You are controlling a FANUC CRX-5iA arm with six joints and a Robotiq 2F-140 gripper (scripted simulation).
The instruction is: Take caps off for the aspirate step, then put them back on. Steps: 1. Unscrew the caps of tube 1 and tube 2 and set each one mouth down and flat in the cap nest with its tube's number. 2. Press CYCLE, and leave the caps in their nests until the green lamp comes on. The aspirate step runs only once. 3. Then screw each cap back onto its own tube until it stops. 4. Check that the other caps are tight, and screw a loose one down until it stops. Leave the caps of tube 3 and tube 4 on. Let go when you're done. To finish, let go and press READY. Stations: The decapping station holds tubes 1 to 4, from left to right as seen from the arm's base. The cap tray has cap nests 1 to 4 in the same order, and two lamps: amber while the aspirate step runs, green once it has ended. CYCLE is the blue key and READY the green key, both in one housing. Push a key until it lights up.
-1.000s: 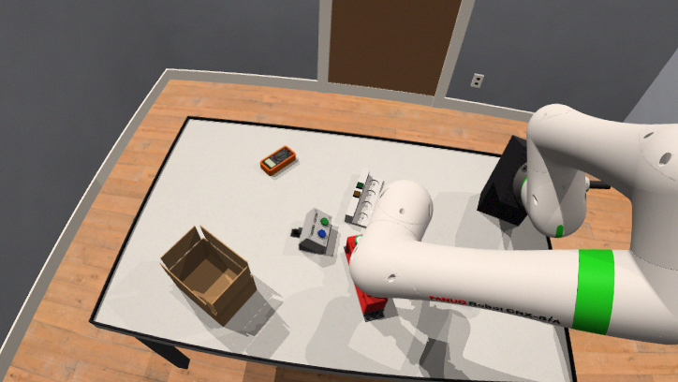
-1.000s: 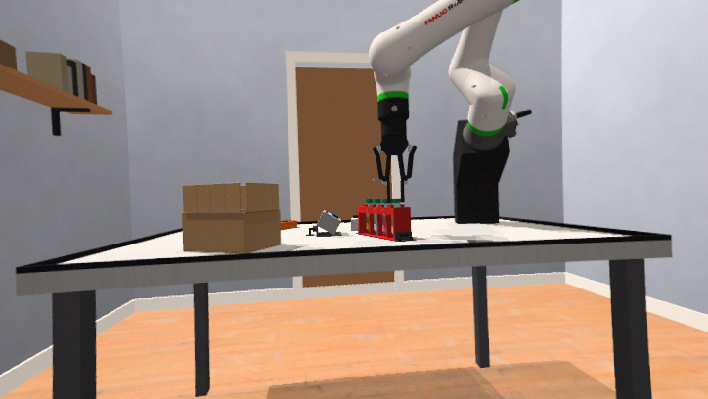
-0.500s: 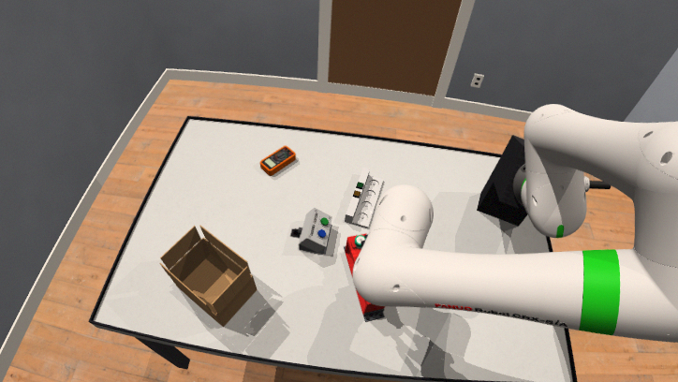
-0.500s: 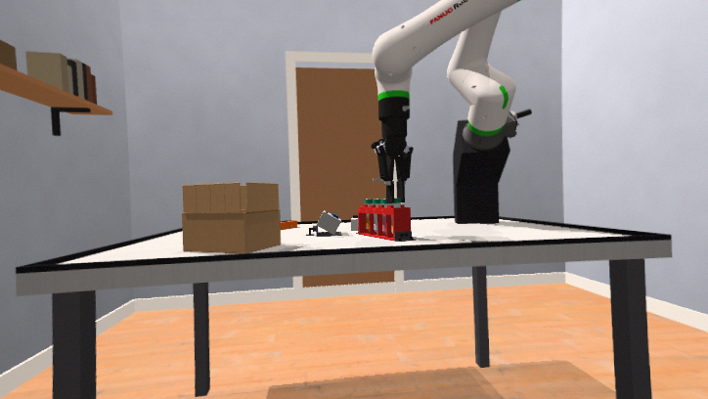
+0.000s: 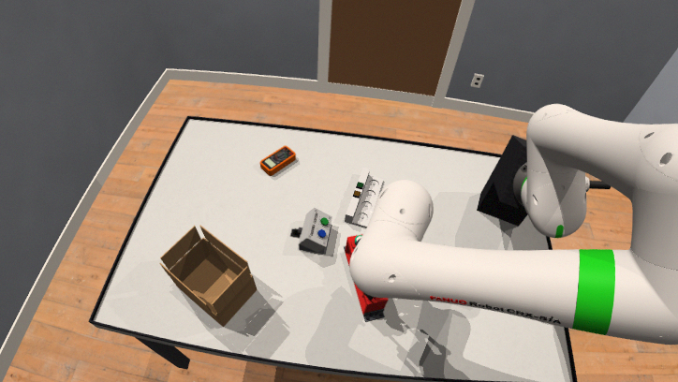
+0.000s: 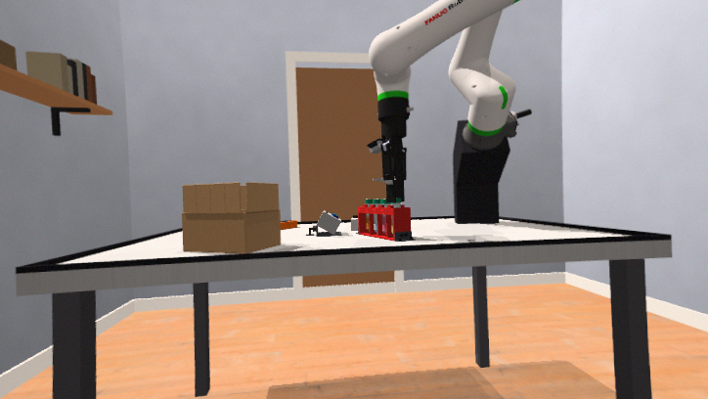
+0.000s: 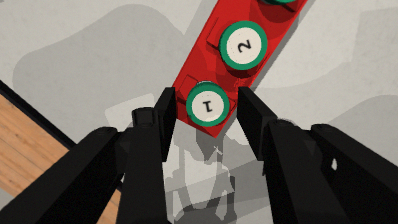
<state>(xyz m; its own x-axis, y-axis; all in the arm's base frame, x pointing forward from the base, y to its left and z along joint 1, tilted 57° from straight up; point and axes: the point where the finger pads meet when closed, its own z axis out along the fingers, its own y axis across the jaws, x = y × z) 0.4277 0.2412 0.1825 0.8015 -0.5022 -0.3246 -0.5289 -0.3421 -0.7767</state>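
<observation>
The cap 1 lies 3 cm below my hand. Round my hand: cap 2: 5 cm to the right, 3 cm below, 2 cm ahead; cap 3: 9 cm to the right, 5 cm ahead, 3 cm below; cap 4: 14 cm to the right, 7 cm ahead, 3 cm below.
</observation>
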